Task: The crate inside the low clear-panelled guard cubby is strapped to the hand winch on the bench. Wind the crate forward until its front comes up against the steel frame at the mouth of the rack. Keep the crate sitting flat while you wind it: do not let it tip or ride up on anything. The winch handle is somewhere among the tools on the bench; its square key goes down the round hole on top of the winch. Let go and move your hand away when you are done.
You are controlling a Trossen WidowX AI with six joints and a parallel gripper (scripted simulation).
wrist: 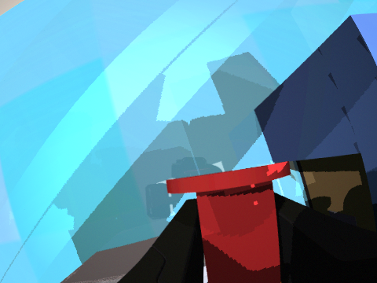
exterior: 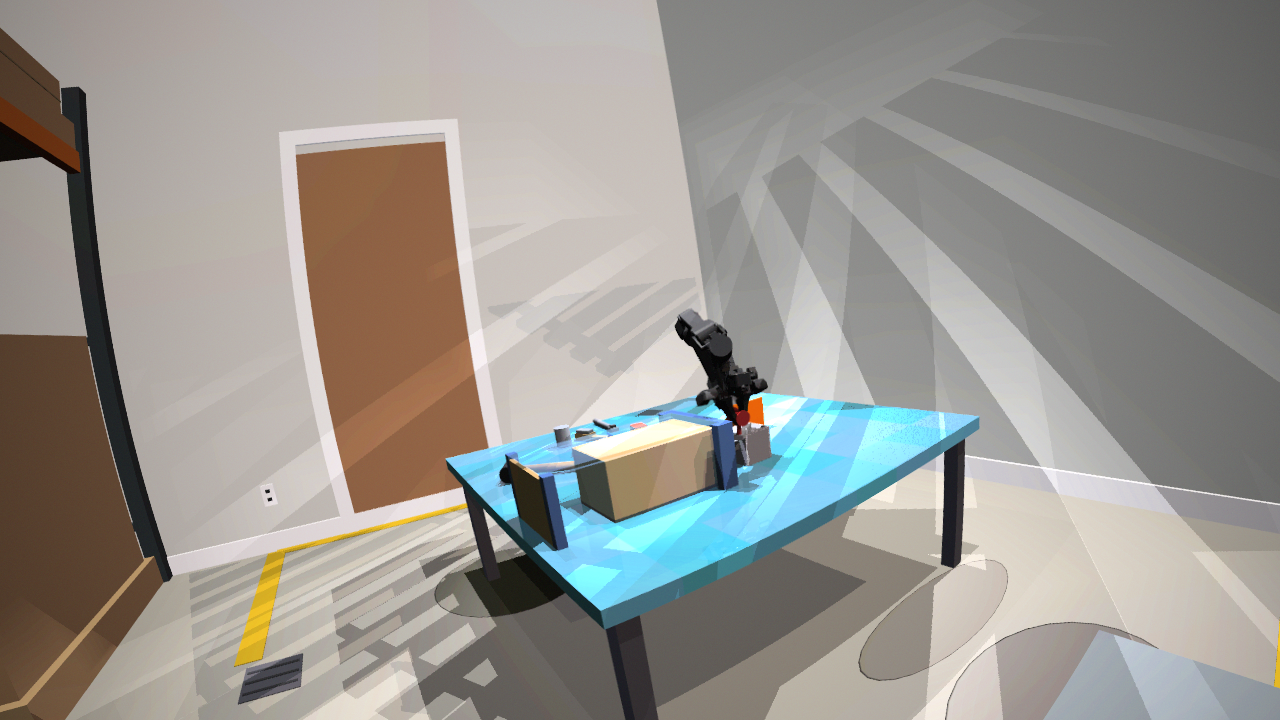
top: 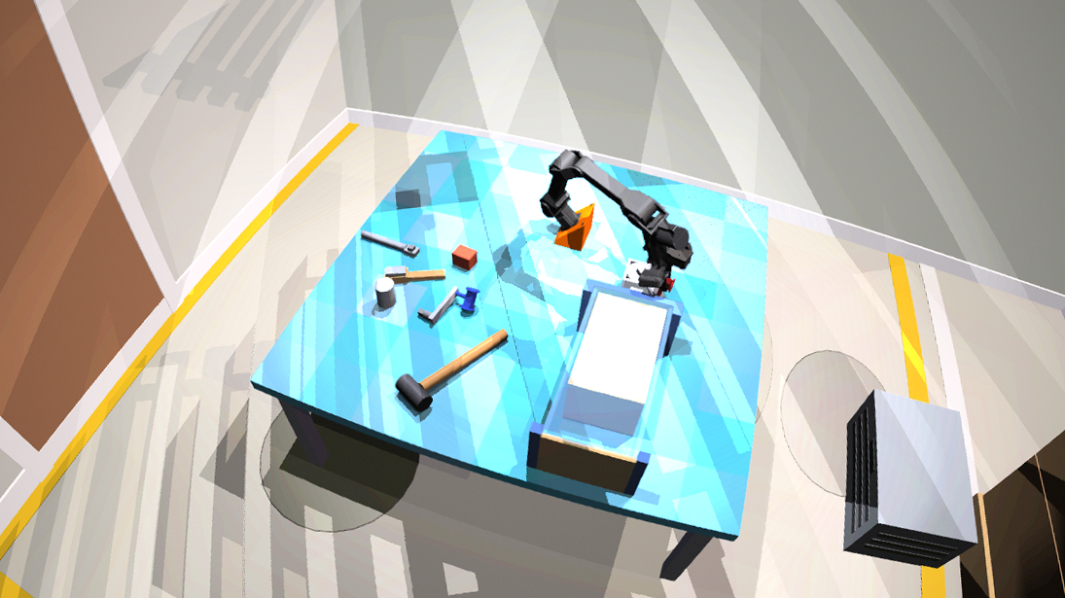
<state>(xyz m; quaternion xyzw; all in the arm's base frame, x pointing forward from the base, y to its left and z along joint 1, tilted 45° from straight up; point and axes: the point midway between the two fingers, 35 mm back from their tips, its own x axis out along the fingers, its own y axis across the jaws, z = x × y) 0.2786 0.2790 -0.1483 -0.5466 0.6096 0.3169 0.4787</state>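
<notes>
My gripper tip is 10 mm to the left of the red knob. Also, from my gripper tip: clear-panelled cubby: 320 mm ahead, 90 mm to the right, 10 mm below; grey winch: 100 mm below, 100 mm behind, 80 mm to the right; winch handle: 40 mm to the right, 30 mm below, 30 mm behind.
</notes>
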